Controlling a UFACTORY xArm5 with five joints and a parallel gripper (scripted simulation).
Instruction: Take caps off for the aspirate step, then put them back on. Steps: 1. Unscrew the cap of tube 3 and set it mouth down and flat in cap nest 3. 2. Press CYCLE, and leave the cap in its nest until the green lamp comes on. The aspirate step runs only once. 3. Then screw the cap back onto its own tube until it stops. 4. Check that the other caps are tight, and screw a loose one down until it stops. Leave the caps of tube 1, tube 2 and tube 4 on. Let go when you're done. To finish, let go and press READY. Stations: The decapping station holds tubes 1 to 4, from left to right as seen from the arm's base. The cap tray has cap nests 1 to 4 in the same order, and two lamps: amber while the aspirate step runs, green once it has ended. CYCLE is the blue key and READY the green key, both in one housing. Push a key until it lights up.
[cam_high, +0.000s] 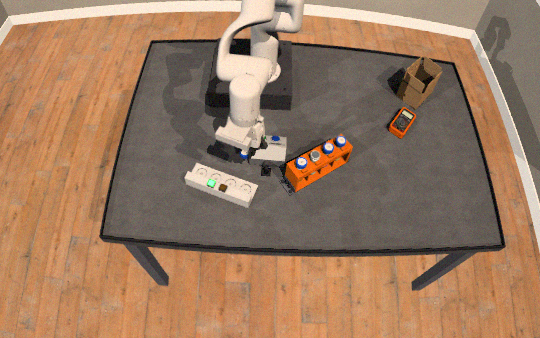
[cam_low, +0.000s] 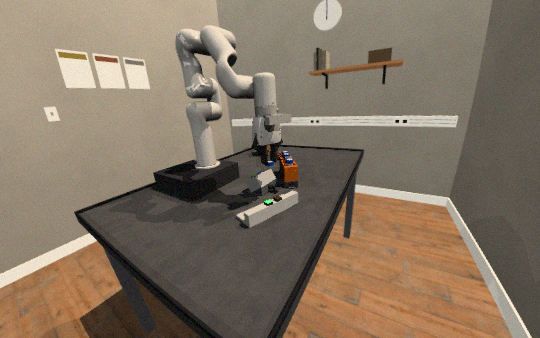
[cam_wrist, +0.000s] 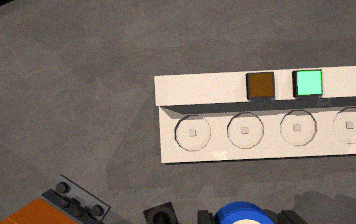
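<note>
The cap 4 lies 170 mm to the left of my hand and 60 mm below it. Round my hand: cap 3 (20 mm below); grey key housing (120 mm below, 100 mm behind, 70 mm to the left); green key (120 mm behind, 110 mm below, 50 mm to the left).
</note>
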